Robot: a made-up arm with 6 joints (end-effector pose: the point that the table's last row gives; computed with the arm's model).
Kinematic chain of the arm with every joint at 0, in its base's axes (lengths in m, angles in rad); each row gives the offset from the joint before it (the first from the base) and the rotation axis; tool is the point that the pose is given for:
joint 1: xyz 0 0 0.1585 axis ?
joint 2: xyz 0 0 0 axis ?
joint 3: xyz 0 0 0.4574 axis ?
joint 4: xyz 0 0 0 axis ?
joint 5: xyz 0.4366 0 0 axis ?
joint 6: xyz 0 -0.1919 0 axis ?
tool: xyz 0 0 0
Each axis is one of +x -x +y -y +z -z.
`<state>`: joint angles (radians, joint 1 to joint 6).
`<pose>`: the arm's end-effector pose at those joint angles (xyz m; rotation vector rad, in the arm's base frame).
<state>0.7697 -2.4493 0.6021 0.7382 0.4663 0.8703</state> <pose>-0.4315 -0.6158 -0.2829 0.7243 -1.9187 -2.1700</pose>
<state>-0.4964 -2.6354 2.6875 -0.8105 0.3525 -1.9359</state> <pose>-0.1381 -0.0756 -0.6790 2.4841 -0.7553 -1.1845</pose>
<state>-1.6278 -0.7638 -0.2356 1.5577 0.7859 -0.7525</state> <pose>-0.0005 0.0361 0.8746 -1.2690 0.1455 -0.8861</pose>
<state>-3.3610 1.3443 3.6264 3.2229 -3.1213 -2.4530</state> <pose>-0.2100 -0.1491 0.6021 1.3335 0.6898 -2.6849</pose>
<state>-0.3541 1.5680 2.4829 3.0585 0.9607 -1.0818</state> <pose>0.7332 -0.0672 0.5155 -1.9866 0.3145 -0.1383</pose>
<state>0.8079 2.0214 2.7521 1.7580 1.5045 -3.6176</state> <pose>0.3964 0.4664 0.3911 0.6117 1.4187 1.7735</pose>
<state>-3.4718 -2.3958 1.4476 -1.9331 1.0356 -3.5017</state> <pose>0.6965 -0.3106 -0.3223 2.5596 0.8373 0.0569</pose>
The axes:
joint 1: +z
joint 2: +y
joint 3: -y
joint 4: -x
joint 5: -y
joint 6: -x

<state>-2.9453 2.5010 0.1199 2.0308 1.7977 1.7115</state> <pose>-0.0575 -0.0983 -0.6337 -1.0546 0.1354 -1.3296</pose>
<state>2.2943 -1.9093 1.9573 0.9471 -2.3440 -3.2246</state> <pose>0.5176 -0.4167 -0.3995 -0.5419 -1.2490 0.4075</pose>
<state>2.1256 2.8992 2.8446 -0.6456 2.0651 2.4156</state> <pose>-0.1539 0.5393 -0.4246 -0.3767 -0.7857 -0.2641</pose>
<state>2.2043 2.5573 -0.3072 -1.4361 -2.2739 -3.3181</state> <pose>0.1508 -0.1618 -0.1595 -0.3202 -2.1251 -2.0390</pose>
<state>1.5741 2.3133 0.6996 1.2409 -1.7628 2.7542</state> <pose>0.0605 0.4999 -0.5947 0.3091 -0.2566 -0.2785</pose>
